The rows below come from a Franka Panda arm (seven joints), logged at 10 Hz.
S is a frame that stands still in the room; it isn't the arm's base.
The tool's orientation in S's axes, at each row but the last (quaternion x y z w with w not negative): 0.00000 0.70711 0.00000 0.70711; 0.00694 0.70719 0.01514 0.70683; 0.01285 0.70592 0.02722 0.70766; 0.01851 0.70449 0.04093 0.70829; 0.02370 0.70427 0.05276 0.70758; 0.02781 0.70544 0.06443 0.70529; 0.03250 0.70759 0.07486 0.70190; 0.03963 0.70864 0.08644 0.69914; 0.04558 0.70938 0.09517 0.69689; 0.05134 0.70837 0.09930 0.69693; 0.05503 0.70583 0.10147 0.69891
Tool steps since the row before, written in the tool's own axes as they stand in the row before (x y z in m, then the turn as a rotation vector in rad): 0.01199 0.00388 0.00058 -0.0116 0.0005 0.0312; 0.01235 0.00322 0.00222 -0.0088 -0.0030 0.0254; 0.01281 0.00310 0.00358 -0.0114 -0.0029 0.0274; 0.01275 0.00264 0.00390 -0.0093 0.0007 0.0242; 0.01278 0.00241 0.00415 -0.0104 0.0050 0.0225; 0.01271 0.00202 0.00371 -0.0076 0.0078 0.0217; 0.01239 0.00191 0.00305 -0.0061 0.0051 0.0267; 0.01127 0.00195 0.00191 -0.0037 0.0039 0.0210; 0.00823 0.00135 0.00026 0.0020 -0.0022 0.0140; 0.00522 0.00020 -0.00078 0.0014 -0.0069 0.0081; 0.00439 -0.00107 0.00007 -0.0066 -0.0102 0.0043
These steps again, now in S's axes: 0.00058 0.00388 -0.01199 0.0312 0.0005 0.0116; 0.00217 0.00363 -0.01224 0.0254 -0.0030 0.0087; 0.00354 0.00389 -0.01260 0.0274 -0.0030 0.0113; 0.00387 0.00382 -0.01246 0.0241 0.0007 0.0095; 0.00408 0.00394 -0.01242 0.0222 0.0048 0.0110; 0.00356 0.00385 -0.01233 0.0213 0.0079 0.0086; 0.00278 0.00394 -0.01197 0.0264 0.0057 0.0067; 0.00156 0.00404 -0.01076 0.0208 0.0046 0.0042; -0.00003 0.00296 -0.00780 0.0141 -0.0008 -0.0025; -0.00091 0.00124 -0.00505 0.0085 -0.0059 -0.0029; 0.00006 -0.00007 -0.00452 0.0051 -0.0111 0.0042
